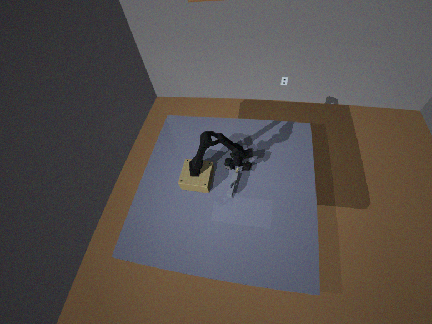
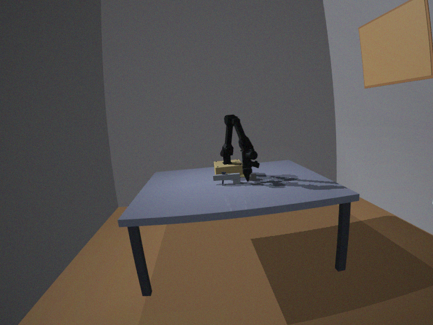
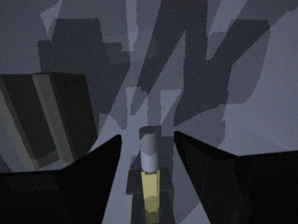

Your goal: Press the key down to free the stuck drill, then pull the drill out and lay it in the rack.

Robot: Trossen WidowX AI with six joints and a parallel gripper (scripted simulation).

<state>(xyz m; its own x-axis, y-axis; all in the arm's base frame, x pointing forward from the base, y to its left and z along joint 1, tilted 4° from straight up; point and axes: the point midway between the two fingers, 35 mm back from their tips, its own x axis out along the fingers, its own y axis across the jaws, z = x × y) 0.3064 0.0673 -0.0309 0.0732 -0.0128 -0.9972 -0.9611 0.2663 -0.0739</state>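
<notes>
Right now my gripper tip is 10 mm past the drill, 40 mm to the left of it and 40 mm below it. Round my gripper tip: grey block: 70 mm behind, 50 mm to the left, 10 mm above.
</notes>
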